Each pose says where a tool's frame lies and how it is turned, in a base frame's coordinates. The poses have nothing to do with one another.
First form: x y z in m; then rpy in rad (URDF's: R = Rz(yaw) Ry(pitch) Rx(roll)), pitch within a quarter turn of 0, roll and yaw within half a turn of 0.
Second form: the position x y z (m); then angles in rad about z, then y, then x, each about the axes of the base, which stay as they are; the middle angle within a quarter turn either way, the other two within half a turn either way. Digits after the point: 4 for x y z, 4 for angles.
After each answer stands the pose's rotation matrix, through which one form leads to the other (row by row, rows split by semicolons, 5 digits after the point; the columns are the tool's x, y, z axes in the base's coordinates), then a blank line. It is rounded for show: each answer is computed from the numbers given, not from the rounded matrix.
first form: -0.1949 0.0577 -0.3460 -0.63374 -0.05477 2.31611
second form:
-0.1949 0.0577 -0.3460 2.4050 -0.4173 0.4947
-0.67719 -0.61416 -0.40525; 0.73377 -0.52269 -0.43402; 0.05474 -0.59127 0.80461

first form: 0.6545 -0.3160 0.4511 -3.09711 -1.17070 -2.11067
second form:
0.6545 -0.3160 0.4511 1.7950 -0.4498 2.0176
-0.20022 -0.87798 -0.43482; -0.33411 0.47839 -0.81211; 0.92102 -0.01732 -0.38912

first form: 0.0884 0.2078 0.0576 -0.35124 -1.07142 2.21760
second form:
0.0884 0.2078 0.0576 1.8713 0.2240 1.0915
-0.28859 -0.93132 0.22218; 0.38215 -0.32481 -0.86514; 0.87788 -0.16476 0.44964

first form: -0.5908 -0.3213 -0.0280 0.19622 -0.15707 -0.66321
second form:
-0.5908 -0.3213 -0.0280 -0.6403 -0.2433 0.0610
0.77832 0.57980 -0.24093; -0.60807 0.79167 -0.05918; 0.15642 0.19256 0.96874

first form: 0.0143 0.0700 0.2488 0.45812 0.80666 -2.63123
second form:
0.0143 0.0700 0.2488 -2.8833 -0.8964 -0.1117
-0.60374 0.15951 -0.78106; -0.33800 -0.93857 0.06959; -0.72198 0.30601 0.62057

